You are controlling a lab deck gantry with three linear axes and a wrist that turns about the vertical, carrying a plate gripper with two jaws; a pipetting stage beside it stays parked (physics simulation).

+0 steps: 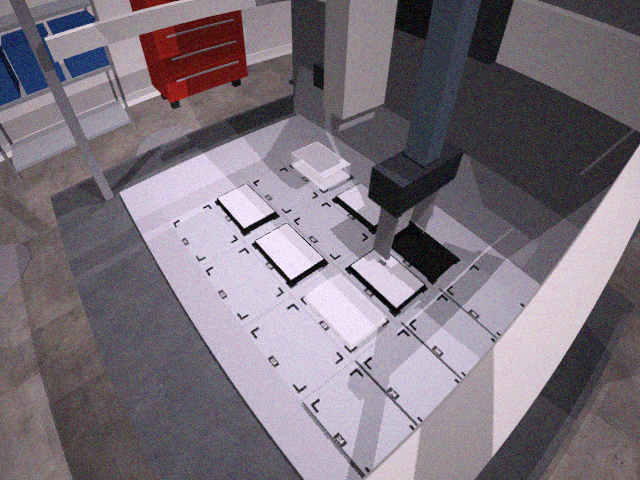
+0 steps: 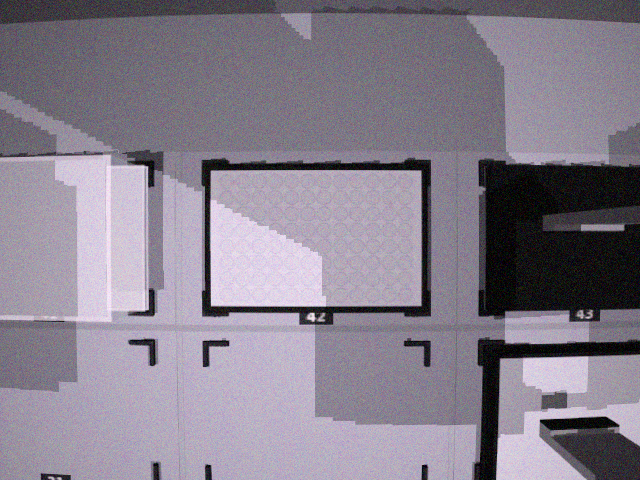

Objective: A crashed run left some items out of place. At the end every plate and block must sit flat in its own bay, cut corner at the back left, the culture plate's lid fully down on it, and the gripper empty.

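Pixels of known places: gripper, fingertip midpoint: (image 1: 399, 240) (image 2: 575, 326); robot's base, origin of the base link: (image 1: 175, 223).
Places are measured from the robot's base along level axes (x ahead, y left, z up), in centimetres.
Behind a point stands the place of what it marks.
My gripper (image 1: 402, 235) @[z 4.0, x 36.0, y 31.9 cm] (image 2: 589, 325) @[z 4.0, x 36.0, y 31.9 cm] is open and empty, its jaws above the black block and the plate in front of it. The translucent lid (image 1: 316, 155) @[z 4.2, x 4.9, y 36.3 cm] (image 2: 49, 237) @[z 4.2, x 9.4, y 36.5 cm] sits shifted left on the clear culture plate (image 1: 330, 180) @[z 2.3, x 12.6, y 34.3 cm] (image 2: 129, 237) @[z 2.2, x 12.7, y 36.5 cm] at the back left, leaving the plate's right end uncovered. A black-rimmed well plate (image 1: 357, 198) @[z 1.4, x 20.4, y 35.7 cm] (image 2: 316, 237) @[z 1.4, x 22.8, y 36.4 cm] lies flat in bay 42. The black block (image 1: 426, 253) @[z 0.8, x 40.4, y 36.2 cm] (image 2: 558, 273) @[z 0.8, x 37.0, y 34.3 cm] lies in bay 43. A white plate with a black skirt (image 1: 387, 281) @[z 1.4, x 40.2, y 24.6 cm] (image 2: 511, 449) @[z 1.4, x 34.1, y 24.2 cm] lies in front of it. Cut corners are too unclear to tell.
Two white plates with black skirts (image 1: 247, 206) @[z 1.4, x 7.2, y 15.1 cm] (image 1: 289, 253) @[z 1.5, x 23.7, y 14.5 cm] and a pale plate (image 1: 343, 312) @[z 1.4, x 39.9, y 14.1 cm] lie in a row nearer the front. Corner marks outline the other bays. The parked pipetting stage (image 1: 361, 56) stands behind the deck. A red drawer cabinet (image 1: 201, 56) stands beyond.
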